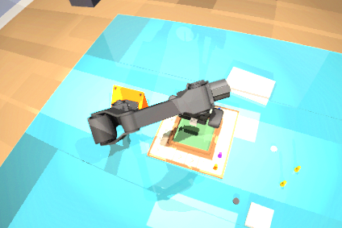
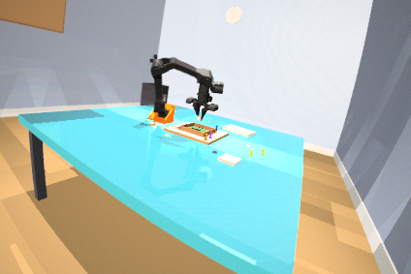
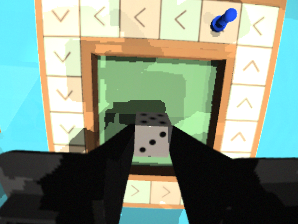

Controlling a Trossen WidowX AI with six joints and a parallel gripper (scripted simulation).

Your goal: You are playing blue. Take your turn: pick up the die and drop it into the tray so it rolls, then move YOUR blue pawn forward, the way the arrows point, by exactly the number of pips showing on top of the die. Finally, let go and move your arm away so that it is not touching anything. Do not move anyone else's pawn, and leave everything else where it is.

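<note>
The blue pawn is 100 mm to the left of my gripper tip, 70 mm ahead of it and 60 mm below it. From my gripper tip the other things lie so: green tray: 80 mm below, 10 mm to the right, 10 mm ahead; then purple pawn: 120 mm ahead, 80 mm to the right, 60 mm below; then white die: right at my gripper tip.
</note>
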